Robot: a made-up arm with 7 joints. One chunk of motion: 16 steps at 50 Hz.
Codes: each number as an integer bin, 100 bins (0 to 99) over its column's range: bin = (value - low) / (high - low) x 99, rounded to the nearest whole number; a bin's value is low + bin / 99 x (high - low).
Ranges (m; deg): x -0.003..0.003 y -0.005..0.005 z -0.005..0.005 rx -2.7..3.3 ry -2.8..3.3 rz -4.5..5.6
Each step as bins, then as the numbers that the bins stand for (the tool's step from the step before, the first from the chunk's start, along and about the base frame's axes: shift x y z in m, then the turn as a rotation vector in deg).
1 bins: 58 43 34 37 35 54
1 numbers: 0.00052 -0.00066 -0.00157 -0.458 -0.643 1.009
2 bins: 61 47 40 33 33 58
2 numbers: 0.00070 -0.00025 -0.00096 -0.700 -0.767 1.417
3 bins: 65 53 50 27 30 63
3 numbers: 0.00094 0.00035 0.00005 -1.064 -0.952 1.927
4 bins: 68 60 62 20 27 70
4 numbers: 0.00112 0.00106 0.00126 -1.488 -1.136 2.641
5 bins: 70 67 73 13 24 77
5 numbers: 0.00124 0.00177 0.00237 -1.912 -1.321 3.356
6 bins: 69 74 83 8 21 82
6 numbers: 0.00118 0.00247 0.00338 -2.215 -1.506 3.866
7 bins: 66 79 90 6 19 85
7 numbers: 0.00100 0.00298 0.00409 -2.336 -1.629 4.172
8 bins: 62 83 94 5 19 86
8 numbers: 0.00076 0.00338 0.00449 -2.397 -1.629 4.274
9 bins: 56 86 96 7 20 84
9 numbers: 0.00039 0.00369 0.00470 -2.276 -1.568 4.070
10 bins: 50 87 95 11 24 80
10 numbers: 0.00003 0.00379 0.00460 -2.033 -1.321 3.662
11 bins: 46 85 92 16 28 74
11 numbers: -0.00021 0.00359 0.00429 -1.730 -1.075 3.049
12 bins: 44 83 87 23 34 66
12 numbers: -0.00033 0.00338 0.00379 -1.306 -0.705 2.233
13 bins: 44 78 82 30 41 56
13 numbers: -0.00033 0.00288 0.00328 -0.882 -0.274 1.213
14 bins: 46 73 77 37 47 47
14 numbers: -0.00021 0.00237 0.00278 -0.458 0.096 0.295
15 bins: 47 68 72 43 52 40
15 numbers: -0.00015 0.00187 0.00227 -0.094 0.404 -0.419
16 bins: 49 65 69 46 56 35
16 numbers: -0.00003 0.00157 0.00197 0.088 0.651 -0.929
